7 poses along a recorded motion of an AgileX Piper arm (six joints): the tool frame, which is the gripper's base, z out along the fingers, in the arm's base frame.
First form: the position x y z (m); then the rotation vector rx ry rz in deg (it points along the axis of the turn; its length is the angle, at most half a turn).
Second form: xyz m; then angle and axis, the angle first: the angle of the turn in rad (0 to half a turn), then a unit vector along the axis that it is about. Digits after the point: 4 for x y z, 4 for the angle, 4 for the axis.
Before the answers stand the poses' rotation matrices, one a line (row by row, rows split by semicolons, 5 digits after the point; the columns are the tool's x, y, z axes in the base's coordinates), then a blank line. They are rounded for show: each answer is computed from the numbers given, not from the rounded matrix.
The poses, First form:
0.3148 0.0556 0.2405 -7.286 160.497 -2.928
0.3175 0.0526 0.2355 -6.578 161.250 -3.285
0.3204 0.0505 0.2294 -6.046 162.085 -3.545
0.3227 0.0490 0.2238 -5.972 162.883 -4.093
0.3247 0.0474 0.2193 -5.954 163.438 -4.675
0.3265 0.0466 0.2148 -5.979 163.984 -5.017
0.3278 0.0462 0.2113 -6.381 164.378 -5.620
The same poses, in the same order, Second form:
-0.93974 -0.08200 0.33191; -0.09405 0.99536 -0.02038; -0.32870 -0.05037 -0.94309
-0.94463 -0.07281 0.31995; -0.08578 0.99596 -0.02661; -0.31672 -0.05259 -0.94706
-0.94961 -0.06602 0.30639; -0.07935 0.99636 -0.03125; -0.30321 -0.05399 -0.95139
-0.95390 -0.06427 0.29315; -0.07891 0.99614 -0.03839; -0.28955 -0.05975 -0.95530
-0.95678 -0.06317 0.28386; -0.07929 0.99581 -0.04566; -0.27978 -0.06619 -0.95778
-0.95947 -0.06304 0.27467; -0.07971 0.99557 -0.04996; -0.27030 -0.06983 -0.96024
-0.96113 -0.06697 0.26784; -0.08511 0.99476 -0.05668; -0.26264 -0.07727 -0.96180

0.3148 0.0556 0.2405 2.8046 -0.0453 0.9988 -0.0182
0.3175 0.0526 0.2355 2.8173 -0.0408 0.9990 -0.0204
0.3204 0.0505 0.2294 2.8316 -0.0373 0.9991 -0.0219
0.3227 0.0490 0.2238 2.8457 -0.0366 0.9990 -0.0251
0.3247 0.0474 0.2193 2.8556 -0.0364 0.9989 -0.0286
0.3265 0.0466 0.2148 2.8653 -0.0364 0.9989 -0.0306
0.3278 0.0462 0.2113 2.8728 -0.0388 0.9987 -0.0341

